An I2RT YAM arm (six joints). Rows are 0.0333 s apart.
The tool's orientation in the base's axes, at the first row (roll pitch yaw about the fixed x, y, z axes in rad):
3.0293 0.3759 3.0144
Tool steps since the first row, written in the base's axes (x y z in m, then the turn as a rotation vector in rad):
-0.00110 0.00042 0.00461 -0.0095 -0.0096 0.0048
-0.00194 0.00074 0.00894 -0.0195 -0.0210 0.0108
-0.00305 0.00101 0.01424 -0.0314 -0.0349 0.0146
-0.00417 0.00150 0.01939 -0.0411 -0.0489 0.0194
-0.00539 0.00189 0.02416 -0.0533 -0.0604 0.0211
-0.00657 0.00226 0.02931 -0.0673 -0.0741 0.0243
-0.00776 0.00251 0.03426 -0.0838 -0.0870 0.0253
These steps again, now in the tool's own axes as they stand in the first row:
-0.00063 0.00080 -0.00465 0.0059 -0.0098 -0.0086
-0.00140 0.00150 -0.00894 0.0115 -0.0213 -0.0187
-0.00229 0.00223 -0.01424 0.0195 -0.0357 -0.0276
-0.00309 0.00315 -0.01939 0.0250 -0.0499 -0.0366
-0.00367 0.00393 -0.02424 0.0343 -0.0622 -0.0435
-0.00443 0.00473 -0.02942 0.0444 -0.0766 -0.0526
-0.00512 0.00540 -0.03442 0.0578 -0.0907 -0.0605

